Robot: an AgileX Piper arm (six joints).
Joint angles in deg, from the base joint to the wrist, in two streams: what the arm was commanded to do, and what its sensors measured. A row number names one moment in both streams.
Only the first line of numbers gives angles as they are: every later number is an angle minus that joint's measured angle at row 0.
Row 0, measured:
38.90 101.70 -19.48 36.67 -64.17 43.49
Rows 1 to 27, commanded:
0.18 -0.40 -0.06 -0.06 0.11 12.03
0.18 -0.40 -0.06 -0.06 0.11 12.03
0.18 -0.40 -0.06 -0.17 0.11 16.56
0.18 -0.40 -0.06 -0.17 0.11 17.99
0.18 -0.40 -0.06 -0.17 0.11 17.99
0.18 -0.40 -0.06 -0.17 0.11 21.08
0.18 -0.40 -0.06 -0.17 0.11 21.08
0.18 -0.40 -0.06 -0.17 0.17 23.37
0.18 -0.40 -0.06 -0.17 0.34 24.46
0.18 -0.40 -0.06 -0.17 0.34 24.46
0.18 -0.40 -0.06 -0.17 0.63 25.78
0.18 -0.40 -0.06 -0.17 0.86 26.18
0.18 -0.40 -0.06 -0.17 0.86 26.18
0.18 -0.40 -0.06 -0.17 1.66 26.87
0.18 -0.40 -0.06 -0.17 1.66 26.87
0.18 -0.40 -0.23 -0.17 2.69 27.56
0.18 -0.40 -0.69 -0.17 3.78 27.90
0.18 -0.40 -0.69 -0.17 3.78 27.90
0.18 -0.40 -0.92 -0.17 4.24 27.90
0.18 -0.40 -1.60 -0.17 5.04 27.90
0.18 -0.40 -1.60 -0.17 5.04 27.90
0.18 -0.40 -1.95 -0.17 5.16 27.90
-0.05 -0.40 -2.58 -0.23 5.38 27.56
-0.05 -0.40 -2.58 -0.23 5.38 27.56
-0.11 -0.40 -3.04 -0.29 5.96 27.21
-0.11 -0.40 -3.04 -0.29 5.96 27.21
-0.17 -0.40 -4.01 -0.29 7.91 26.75
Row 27, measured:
0.00 0.00 -2.64 0.00 5.27 27.67
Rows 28 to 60, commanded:
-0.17 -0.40 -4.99 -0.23 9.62 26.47
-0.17 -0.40 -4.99 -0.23 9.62 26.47
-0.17 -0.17 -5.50 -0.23 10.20 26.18
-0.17 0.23 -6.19 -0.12 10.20 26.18
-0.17 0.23 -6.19 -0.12 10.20 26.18
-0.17 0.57 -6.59 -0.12 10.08 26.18
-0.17 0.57 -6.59 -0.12 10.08 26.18
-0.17 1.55 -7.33 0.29 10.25 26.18
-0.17 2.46 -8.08 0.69 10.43 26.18
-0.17 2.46 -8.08 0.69 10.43 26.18
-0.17 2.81 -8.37 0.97 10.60 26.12
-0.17 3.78 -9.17 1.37 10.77 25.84
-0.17 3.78 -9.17 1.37 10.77 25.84
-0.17 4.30 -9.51 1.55 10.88 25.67
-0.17 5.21 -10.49 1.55 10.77 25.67
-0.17 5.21 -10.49 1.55 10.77 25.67
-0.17 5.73 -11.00 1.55 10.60 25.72
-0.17 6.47 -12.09 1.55 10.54 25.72
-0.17 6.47 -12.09 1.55 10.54 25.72
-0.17 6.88 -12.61 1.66 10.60 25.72
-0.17 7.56 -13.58 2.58 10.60 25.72
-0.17 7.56 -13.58 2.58 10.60 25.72
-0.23 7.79 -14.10 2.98 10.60 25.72
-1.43 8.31 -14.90 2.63 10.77 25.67
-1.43 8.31 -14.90 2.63 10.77 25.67
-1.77 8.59 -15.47 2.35 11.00 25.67
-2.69 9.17 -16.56 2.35 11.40 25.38
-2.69 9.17 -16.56 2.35 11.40 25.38
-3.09 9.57 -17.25 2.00 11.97 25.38
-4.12 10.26 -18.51 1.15 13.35 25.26
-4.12 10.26 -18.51 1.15 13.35 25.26
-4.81 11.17 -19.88 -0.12 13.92 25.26
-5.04 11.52 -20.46 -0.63 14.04 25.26
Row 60, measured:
-4.06 10.66 -18.62 1.60 13.00 26.53
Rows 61 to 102, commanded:
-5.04 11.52 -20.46 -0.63 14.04 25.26
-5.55 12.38 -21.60 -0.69 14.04 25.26
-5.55 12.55 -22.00 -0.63 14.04 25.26
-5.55 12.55 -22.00 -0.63 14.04 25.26
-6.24 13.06 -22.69 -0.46 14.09 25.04
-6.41 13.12 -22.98 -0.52 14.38 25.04
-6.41 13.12 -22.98 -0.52 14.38 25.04
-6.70 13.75 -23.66 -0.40 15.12 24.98
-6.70 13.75 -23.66 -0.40 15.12 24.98
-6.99 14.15 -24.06 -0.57 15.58 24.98
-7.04 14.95 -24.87 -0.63 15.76 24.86
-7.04 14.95 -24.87 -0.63 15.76 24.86
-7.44 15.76 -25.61 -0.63 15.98 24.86
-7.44 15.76 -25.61 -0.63 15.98 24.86
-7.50 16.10 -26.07 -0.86 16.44 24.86
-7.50 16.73 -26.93 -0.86 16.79 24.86
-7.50 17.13 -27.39 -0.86 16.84 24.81
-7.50 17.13 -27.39 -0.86 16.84 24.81
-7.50 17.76 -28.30 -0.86 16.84 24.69
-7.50 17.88 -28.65 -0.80 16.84 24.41
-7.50 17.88 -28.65 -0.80 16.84 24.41
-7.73 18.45 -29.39 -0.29 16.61 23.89
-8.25 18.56 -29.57 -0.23 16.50 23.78
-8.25 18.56 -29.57 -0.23 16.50 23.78
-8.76 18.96 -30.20 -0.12 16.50 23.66
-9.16 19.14 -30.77 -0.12 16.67 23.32
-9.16 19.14 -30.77 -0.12 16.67 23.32
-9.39 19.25 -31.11 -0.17 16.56 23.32
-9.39 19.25 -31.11 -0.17 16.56 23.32
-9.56 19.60 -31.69 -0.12 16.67 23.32
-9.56 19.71 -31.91 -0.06 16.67 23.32
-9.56 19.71 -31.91 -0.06 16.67 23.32
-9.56 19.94 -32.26 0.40 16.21 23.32
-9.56 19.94 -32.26 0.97 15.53 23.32
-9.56 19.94 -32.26 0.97 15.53 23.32
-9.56 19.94 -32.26 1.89 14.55 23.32
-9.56 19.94 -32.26 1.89 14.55 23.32
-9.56 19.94 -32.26 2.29 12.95 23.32
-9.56 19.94 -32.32 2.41 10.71 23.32
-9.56 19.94 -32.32 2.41 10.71 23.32
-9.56 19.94 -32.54 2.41 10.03 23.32
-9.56 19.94 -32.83 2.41 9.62 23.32
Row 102, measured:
-8.88 20.23 -31.00 2.81 16.61 24.06
